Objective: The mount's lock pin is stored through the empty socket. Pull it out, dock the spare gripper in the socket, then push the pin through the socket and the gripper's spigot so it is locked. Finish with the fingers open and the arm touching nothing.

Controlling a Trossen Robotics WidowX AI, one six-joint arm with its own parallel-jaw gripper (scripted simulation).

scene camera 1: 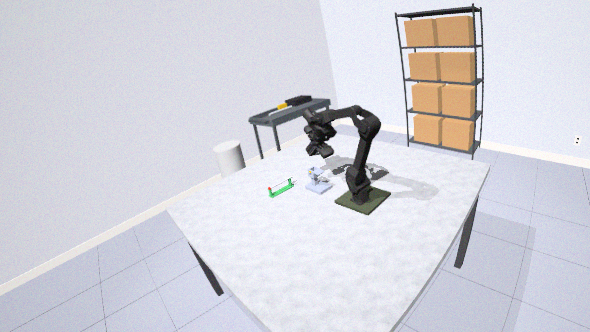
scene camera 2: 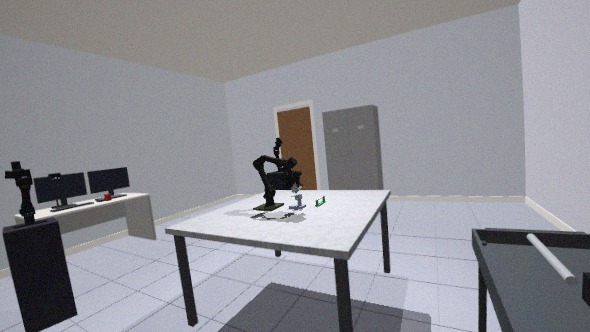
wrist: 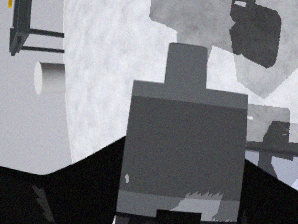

My gripper [wrist: 174,145] carries a spare gripper [wrist: 184,148].
